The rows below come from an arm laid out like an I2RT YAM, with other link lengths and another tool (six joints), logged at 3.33 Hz.
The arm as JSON. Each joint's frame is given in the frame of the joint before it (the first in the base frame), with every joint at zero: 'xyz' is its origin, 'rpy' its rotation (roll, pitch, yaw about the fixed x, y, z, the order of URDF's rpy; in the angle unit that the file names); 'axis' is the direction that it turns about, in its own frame. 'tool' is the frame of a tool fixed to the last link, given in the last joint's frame.
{
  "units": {
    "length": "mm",
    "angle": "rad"
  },
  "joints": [
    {
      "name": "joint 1",
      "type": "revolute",
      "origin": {
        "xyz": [
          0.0,
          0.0,
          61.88
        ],
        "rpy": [
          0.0,
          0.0,
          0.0
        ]
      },
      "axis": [
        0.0,
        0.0,
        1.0
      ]
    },
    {
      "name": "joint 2",
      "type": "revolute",
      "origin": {
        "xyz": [
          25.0,
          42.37,
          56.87
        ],
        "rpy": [
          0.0,
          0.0,
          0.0
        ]
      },
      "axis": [
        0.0,
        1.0,
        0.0
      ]
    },
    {
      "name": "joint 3",
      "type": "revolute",
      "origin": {
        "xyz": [
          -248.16,
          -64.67,
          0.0
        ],
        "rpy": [
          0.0,
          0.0,
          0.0
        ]
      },
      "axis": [
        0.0,
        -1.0,
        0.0
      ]
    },
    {
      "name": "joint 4",
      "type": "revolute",
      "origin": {
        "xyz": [
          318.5,
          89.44,
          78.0
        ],
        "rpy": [
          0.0,
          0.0,
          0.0
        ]
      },
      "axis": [
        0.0,
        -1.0,
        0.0
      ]
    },
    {
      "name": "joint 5",
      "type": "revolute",
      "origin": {
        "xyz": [
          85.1,
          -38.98,
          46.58
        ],
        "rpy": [
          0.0,
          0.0,
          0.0
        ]
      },
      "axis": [
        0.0,
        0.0,
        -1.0
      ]
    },
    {
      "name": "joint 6",
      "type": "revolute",
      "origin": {
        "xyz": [
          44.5,
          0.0,
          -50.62
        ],
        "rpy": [
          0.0,
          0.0,
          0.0
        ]
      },
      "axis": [
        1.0,
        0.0,
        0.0
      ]
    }
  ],
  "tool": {
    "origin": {
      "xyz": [
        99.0,
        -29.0,
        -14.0
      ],
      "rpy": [
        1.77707,
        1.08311,
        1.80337
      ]
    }
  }
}
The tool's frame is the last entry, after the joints.
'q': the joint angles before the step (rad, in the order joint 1, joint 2, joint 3, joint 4, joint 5, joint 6). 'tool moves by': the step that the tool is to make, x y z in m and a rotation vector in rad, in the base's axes. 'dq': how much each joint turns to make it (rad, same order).
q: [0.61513 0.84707 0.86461 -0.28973 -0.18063 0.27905]
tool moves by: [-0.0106 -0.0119 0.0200 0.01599 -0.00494 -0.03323]
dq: [0.00114 -0.04932 0.03112 -0.06403 0.03052 0.01907]
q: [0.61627 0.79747 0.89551 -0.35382 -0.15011 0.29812]
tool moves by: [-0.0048 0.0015 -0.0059 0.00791 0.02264 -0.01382]
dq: [0.01959 -0.01034 -0.01478 -0.00547 0.02721 0.02788]
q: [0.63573 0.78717 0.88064 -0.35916 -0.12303 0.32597]
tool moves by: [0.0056 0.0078 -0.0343 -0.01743 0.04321 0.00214]
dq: [0.00765 0.02664 -0.06674 0.04988 0.00194 0.01298]
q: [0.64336 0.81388 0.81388 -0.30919 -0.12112 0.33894]
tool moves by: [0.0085 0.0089 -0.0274 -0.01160 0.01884 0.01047]
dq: [0.00194 0.04551 -0.04874 0.07212 -0.00874 -0.00075]
